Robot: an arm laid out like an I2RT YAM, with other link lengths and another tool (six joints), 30 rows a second.
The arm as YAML. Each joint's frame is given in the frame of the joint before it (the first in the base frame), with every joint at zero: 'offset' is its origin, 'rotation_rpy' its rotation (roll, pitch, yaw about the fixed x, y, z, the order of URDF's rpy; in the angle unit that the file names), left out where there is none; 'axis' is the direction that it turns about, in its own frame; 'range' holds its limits. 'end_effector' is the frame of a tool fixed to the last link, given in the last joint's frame.
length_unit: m
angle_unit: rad
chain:
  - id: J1
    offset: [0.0, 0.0, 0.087]
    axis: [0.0, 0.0, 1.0]
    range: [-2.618, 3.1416]
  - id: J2
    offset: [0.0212, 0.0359, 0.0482]
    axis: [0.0, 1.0, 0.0]
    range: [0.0, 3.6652]
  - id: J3
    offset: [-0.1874, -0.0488, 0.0]
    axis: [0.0, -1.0, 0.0]
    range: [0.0, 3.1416]
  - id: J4
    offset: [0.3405, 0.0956, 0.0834]
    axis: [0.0, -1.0, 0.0]
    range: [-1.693, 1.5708]
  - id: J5
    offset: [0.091, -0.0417, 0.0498]
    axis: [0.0, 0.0, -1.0]
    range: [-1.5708, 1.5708]
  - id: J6
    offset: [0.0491, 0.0, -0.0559]
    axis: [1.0, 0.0, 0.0]
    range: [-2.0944, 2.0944]
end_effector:
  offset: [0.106, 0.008, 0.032]
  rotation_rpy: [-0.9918, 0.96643, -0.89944]
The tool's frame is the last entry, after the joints.
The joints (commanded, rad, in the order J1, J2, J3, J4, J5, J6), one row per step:
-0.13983, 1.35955, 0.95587, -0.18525, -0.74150, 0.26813
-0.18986, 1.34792, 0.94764, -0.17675, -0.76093, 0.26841
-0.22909, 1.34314, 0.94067, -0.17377, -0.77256, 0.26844
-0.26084, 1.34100, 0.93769, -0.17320, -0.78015, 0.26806
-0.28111, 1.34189, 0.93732, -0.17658, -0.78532, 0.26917
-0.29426, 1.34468, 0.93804, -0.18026, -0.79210, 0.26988
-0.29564, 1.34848, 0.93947, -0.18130, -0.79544, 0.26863
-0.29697, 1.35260, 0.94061, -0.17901, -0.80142, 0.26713
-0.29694, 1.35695, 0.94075, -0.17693, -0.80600, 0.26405
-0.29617, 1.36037, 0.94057, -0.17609, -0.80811, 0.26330
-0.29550, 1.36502, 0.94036, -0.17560, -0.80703, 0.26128
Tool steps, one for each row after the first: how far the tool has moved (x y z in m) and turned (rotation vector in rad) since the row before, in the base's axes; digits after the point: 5 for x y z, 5 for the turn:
0.00084, -0.02390, 0.00404, 0.00880, -0.01333, -0.03392
-0.00014, -0.01911, -0.00013, 0.00606, -0.00207, -0.02949
-0.00024, -0.01571, 0.00002, 0.00379, -0.00094, -0.02524
-0.00042, -0.01000, -0.00096, 0.00481, 0.00429, -0.01637
-0.00048, -0.00605, -0.00125, 0.00576, 0.00482, -0.00777
0.00004, -0.00033, -0.00106, 0.00181, 0.00208, 0.00188
0.00014, -0.00003, -0.00060, 0.00224, -0.00109, 0.00422
0.00004, 0.00060, -0.00134, 0.00072, -0.00031, 0.00502
0.00002, 0.00066, -0.00146, 0.00137, 0.00190, 0.00281
0.00018, 0.00023, -0.00232, -0.00084, 0.00330, 0.00056

